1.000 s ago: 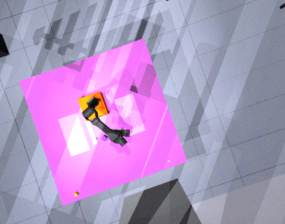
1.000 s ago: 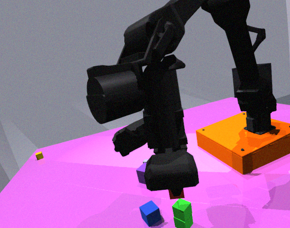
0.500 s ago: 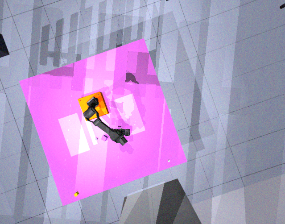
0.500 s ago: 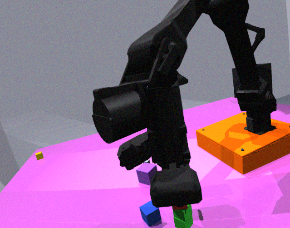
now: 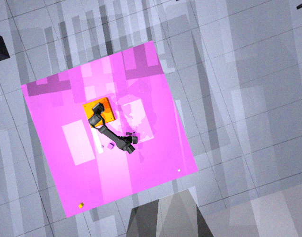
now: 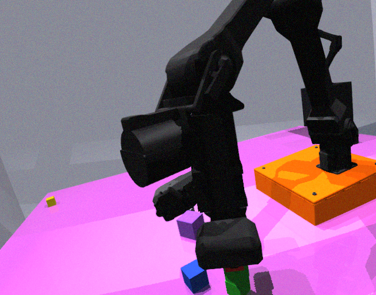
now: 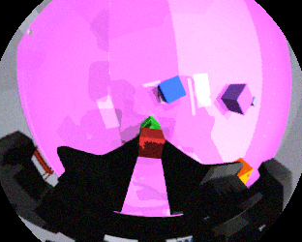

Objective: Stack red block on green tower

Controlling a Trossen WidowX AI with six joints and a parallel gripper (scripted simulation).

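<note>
The red block lies right at my gripper tip. Also, from my gripper tip: blue cube 50 mm ahead, 40 mm to the right, 40 mm below; then grey cube 260 mm to the right, 50 mm below; then purple cube 20 mm ahead, 180 mm to the right, 40 mm below.
</note>
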